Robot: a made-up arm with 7 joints.
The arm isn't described. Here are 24 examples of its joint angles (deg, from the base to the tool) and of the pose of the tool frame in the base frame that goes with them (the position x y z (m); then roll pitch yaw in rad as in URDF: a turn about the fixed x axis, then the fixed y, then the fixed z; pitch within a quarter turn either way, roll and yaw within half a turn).
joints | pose
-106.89 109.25 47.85 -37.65 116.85 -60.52 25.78 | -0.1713 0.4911 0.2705 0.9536 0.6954 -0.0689
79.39 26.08 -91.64 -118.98 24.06 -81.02 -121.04 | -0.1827 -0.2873 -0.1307 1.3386 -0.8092 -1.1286
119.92 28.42 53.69 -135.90 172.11 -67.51 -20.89 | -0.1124 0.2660 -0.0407 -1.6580 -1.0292 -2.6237
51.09 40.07 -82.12 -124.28 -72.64 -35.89 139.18 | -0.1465 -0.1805 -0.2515 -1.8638 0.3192 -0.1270
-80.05 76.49 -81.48 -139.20 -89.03 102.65 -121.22 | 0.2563 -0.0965 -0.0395 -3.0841 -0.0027 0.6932
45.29 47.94 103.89 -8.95 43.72 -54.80 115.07 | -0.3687 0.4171 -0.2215 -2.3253 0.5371 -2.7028
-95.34 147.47 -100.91 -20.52 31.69 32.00 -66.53 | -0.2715 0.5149 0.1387 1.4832 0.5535 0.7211
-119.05 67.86 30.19 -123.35 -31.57 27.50 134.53 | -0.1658 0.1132 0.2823 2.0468 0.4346 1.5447
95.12 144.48 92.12 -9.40 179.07 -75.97 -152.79 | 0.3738 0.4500 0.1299 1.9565 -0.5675 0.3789
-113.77 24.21 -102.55 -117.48 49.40 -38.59 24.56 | 0.1953 -0.2983 -0.1018 0.9051 -1.2845 2.9059
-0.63 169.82 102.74 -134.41 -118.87 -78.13 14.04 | -0.0660 -0.2642 0.1218 -1.9314 -0.4751 1.0397
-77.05 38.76 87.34 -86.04 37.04 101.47 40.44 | 0.2017 0.4225 0.1222 -1.9328 0.1257 1.3655
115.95 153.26 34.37 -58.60 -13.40 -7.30 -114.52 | 0.2945 0.3592 -0.3014 -0.3203 -0.2284 1.8685
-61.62 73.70 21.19 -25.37 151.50 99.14 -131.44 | 0.3277 0.4790 0.1368 2.2008 -0.1131 -2.9001
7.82 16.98 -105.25 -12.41 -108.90 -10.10 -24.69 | -0.0967 0.1145 -0.5805 0.1917 -0.3312 2.1296
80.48 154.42 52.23 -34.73 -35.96 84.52 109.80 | 0.5069 0.2908 0.0756 2.9950 -0.1464 -1.5762
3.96 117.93 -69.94 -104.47 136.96 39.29 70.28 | 0.1004 0.3607 -0.1932 0.3157 0.1235 1.9497
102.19 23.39 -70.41 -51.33 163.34 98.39 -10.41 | -0.5249 -0.2089 -0.0498 1.2522 0.5731 -2.3371
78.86 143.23 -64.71 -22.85 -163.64 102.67 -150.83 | 0.2355 0.5180 0.1823 -0.6572 0.3889 -1.2684
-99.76 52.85 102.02 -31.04 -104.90 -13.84 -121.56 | 0.3916 0.4055 0.1824 2.1945 0.5546 -0.1595
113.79 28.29 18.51 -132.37 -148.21 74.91 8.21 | -0.1761 0.1770 -0.1794 -2.2890 1.2531 1.0760
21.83 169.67 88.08 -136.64 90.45 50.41 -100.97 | 0.0820 -0.2589 0.0967 -0.4996 0.7407 1.9251
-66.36 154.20 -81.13 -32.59 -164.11 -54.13 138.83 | -0.2392 0.4466 0.3047 1.8214 0.2606 1.2288
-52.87 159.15 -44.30 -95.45 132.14 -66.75 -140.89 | 0.1146 0.2695 0.3461 -3.0557 0.0678 -0.2418
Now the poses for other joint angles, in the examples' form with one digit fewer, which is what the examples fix.
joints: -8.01 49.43 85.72 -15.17 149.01 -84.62 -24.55
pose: 0.073 0.500 -0.323 -0.257 -0.499 -2.188
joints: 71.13 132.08 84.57 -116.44 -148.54 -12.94 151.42
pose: 0.363 -0.008 0.093 1.403 0.410 -2.266
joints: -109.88 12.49 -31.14 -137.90 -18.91 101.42 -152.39
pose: -0.044 -0.221 0.171 -2.735 0.580 -0.014
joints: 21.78 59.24 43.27 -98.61 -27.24 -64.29 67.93
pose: 0.223 0.382 -0.012 1.784 -0.821 -2.517
